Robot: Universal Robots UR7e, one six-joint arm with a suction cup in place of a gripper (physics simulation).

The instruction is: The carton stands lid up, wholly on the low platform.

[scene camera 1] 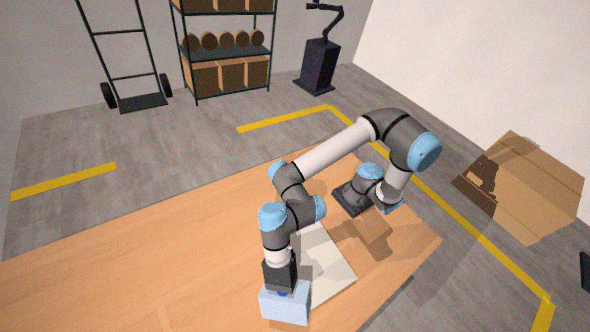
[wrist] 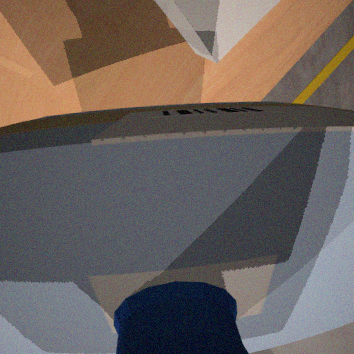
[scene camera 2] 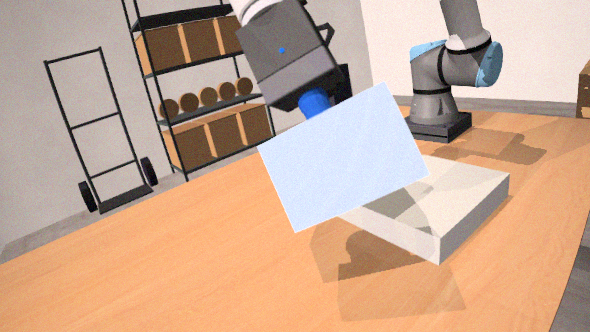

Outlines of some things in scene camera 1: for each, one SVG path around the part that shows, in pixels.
A carton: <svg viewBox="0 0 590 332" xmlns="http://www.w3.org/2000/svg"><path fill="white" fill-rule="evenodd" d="M311 281L297 279L293 294L287 294L286 296L279 296L277 291L265 289L264 283L258 296L262 318L307 326L312 303Z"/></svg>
A low platform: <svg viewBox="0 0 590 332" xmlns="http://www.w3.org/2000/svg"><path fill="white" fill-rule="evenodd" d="M320 221L290 234L290 246L292 246L293 252L296 255L297 279L311 281L312 303L310 311L358 279Z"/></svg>
